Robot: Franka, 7 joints.
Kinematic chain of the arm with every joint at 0, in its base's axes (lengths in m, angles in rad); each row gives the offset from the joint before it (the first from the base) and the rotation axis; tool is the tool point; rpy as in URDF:
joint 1: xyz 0 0 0.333 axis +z
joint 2: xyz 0 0 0 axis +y
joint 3: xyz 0 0 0.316 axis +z
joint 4: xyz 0.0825 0 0 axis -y
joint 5: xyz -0.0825 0 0.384 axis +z
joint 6: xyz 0 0 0 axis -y
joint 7: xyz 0.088 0 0 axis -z
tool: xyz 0 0 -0.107 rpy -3.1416 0 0
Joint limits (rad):
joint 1: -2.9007..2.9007
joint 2: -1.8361..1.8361
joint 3: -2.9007..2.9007
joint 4: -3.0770..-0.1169
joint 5: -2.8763..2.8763
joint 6: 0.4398..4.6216
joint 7: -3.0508..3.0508
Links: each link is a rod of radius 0.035 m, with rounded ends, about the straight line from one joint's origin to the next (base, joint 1, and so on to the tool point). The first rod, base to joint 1, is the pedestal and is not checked.
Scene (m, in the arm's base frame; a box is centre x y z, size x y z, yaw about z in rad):
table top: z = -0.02
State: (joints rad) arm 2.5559 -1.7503 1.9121 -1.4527 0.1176 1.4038 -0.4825
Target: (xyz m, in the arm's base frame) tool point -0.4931 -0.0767 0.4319
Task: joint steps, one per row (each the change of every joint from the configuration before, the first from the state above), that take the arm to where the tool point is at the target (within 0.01 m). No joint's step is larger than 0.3 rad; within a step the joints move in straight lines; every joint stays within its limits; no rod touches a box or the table.
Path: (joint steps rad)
1: -0.2562 0.0719 -0.1297 -0.1300 -0.0295 0.0234 0.0000
2: -0.2562 0.0720 -0.1297 -0.1299 -0.0295 0.0234 0.0000
3: -0.2563 0.0719 -0.1298 -0.1300 -0.0295 0.0235 0.0000
4: -0.2562 0.0719 -0.1297 -0.1300 -0.0295 0.0234 0.0000

